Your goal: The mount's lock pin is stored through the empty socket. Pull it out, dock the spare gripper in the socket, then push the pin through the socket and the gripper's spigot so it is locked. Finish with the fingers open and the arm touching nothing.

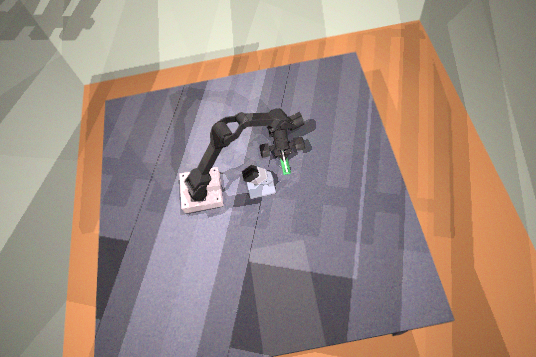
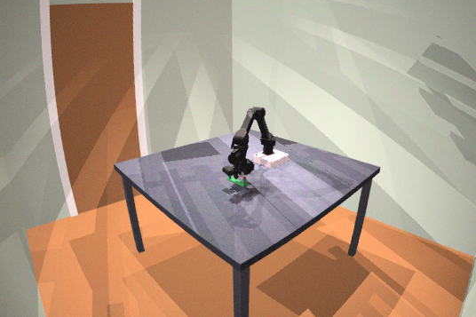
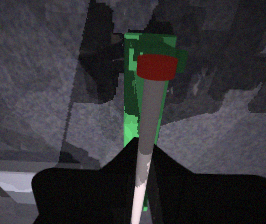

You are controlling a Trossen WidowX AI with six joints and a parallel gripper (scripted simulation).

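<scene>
Right now my gripper tip is 1 cm to the right of the green bracket and 1 cm below it. The rest, counted from my gripper tip: spare gripper: 11 cm to the right, 11 cm behind, 10 cm above; grey mount: 11 cm to the right, 9 cm behind, 4 cm above.
</scene>
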